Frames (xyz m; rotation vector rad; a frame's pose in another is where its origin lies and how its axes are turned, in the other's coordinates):
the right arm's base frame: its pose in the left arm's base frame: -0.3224 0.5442 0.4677 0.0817 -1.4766 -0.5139
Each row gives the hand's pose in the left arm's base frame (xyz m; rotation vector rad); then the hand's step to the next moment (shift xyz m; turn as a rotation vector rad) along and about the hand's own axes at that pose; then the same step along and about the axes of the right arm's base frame.
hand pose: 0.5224 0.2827 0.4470 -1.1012 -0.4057 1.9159
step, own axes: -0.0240 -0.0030 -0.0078 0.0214 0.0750 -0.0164
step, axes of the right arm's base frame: 0.0169 -0.0091 -0.0167 -0.0528 -0.0578 0.0147
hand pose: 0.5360 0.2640 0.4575 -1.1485 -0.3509 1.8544
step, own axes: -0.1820 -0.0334 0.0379 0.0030 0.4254 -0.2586
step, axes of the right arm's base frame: 0.1794 -0.0503 -0.0307 -0.2683 -0.4068 -0.1017
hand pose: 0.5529 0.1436 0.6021 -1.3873 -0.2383 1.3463
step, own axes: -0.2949 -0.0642 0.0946 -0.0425 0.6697 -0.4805
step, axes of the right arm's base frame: 0.2799 -0.0852 0.1202 -0.3883 -0.6944 -0.2196
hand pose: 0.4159 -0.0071 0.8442 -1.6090 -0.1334 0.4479
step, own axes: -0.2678 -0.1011 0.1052 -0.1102 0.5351 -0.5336
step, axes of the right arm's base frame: 0.1324 -0.0070 0.2746 -0.2297 -0.7000 -0.2011
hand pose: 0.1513 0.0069 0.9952 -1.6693 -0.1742 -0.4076
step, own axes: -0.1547 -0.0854 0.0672 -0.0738 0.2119 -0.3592
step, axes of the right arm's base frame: -0.0222 0.0473 0.1817 -0.0356 -0.4169 -0.0655
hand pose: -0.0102 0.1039 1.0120 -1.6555 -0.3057 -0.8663
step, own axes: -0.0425 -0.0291 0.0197 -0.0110 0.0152 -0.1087
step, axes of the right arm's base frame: -0.0221 0.0188 0.0469 0.0252 -0.1070 0.0095
